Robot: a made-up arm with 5 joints.
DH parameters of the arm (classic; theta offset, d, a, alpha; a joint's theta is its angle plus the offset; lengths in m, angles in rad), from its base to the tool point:
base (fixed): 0 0 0.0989 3.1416
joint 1: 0 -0.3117 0.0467 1.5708
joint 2: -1.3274 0 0.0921 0
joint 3: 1.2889 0 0.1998 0
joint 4: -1.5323 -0.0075 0 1.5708
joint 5: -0.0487 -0.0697 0 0
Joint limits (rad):
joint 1: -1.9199..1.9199
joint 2: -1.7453..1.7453
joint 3: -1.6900..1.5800
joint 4: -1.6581..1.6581
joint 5: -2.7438..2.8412
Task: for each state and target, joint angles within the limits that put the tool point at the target. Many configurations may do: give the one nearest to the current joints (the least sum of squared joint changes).
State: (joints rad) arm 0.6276 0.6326 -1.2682 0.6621 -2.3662
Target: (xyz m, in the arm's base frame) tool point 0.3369 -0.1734 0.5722
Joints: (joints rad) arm 0.6042 0.5148 -1.3606 0.2506 -2.3662
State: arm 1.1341 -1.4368 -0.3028 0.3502 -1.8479
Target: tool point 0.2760 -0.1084 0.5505
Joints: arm 0.5131 -0.8088 0.0834 0.3917 -1.8479
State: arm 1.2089 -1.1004 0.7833 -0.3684 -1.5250
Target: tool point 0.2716 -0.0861 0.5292
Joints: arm 0.4236 -1.0952 0.5925 -0.3812 -1.5250
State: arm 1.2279 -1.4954 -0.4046 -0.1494 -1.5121
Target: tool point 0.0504 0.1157 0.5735
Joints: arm 1.2337 -1.7453 -0.0228 -0.3022 -1.5121
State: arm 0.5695 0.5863 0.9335 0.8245 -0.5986
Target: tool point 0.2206 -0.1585 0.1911
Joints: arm 0.8784 0.0903 0.7287 1.0299 -0.5986
